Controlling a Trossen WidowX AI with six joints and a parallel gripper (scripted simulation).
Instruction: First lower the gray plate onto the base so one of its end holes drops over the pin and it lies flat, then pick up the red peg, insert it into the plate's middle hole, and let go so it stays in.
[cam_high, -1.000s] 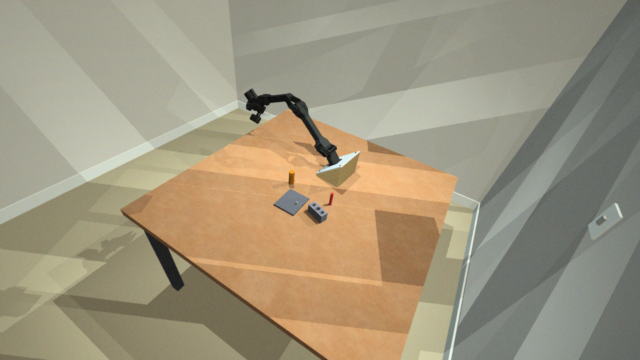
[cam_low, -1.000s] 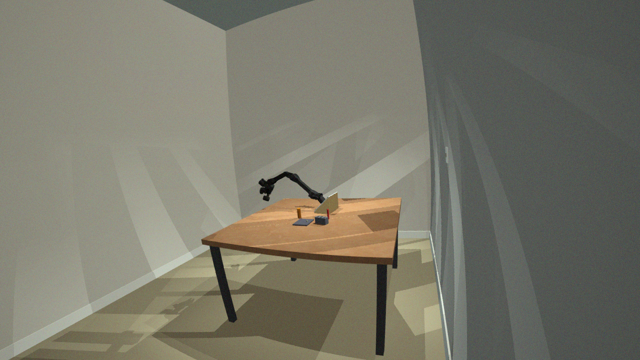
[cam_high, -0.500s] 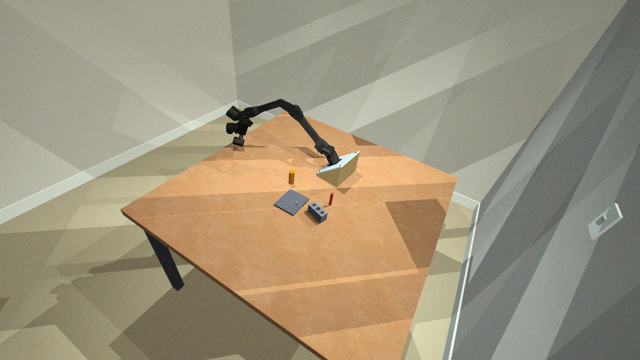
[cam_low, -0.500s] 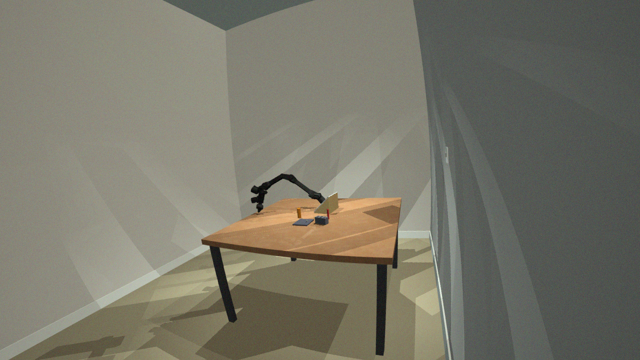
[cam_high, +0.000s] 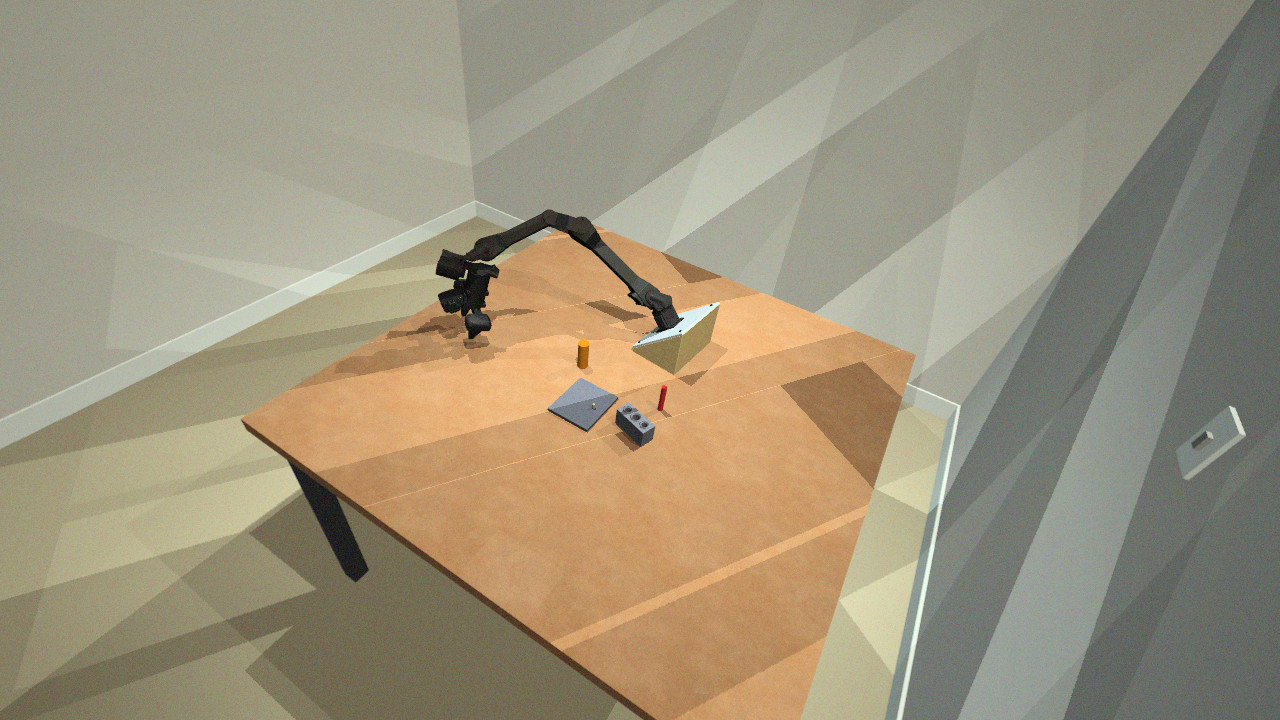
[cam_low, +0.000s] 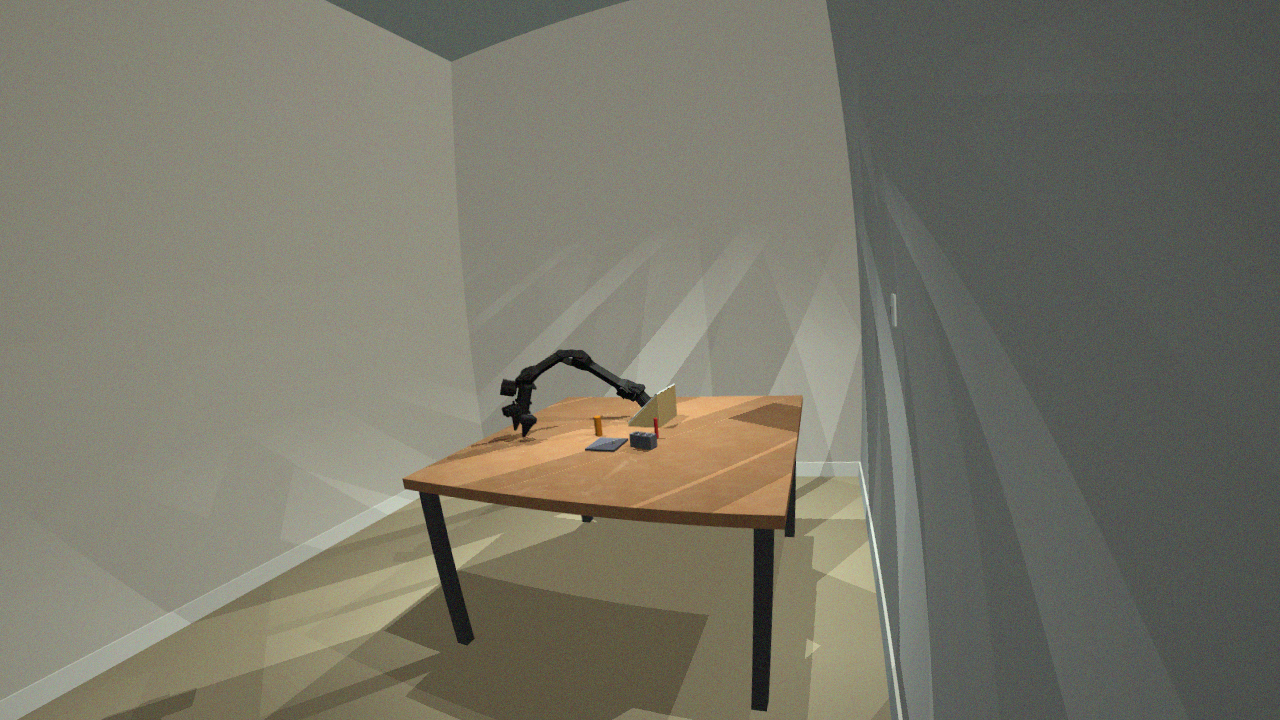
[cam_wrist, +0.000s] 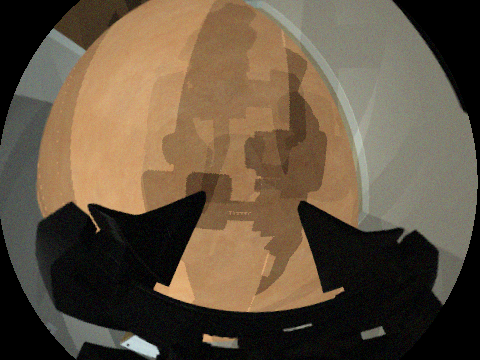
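Now: the gray plate 57 cm to the left of my gripper tip, 2 cm above it and 1 cm ahead of it. The rest, counted from my gripper tip: base (44 cm to the left, 2 cm ahead, 1 cm below); red peg (58 cm to the left, 9 cm behind, 2 cm above); orange cylinder (33 cm to the left, 10 cm behind, 2 cm above).
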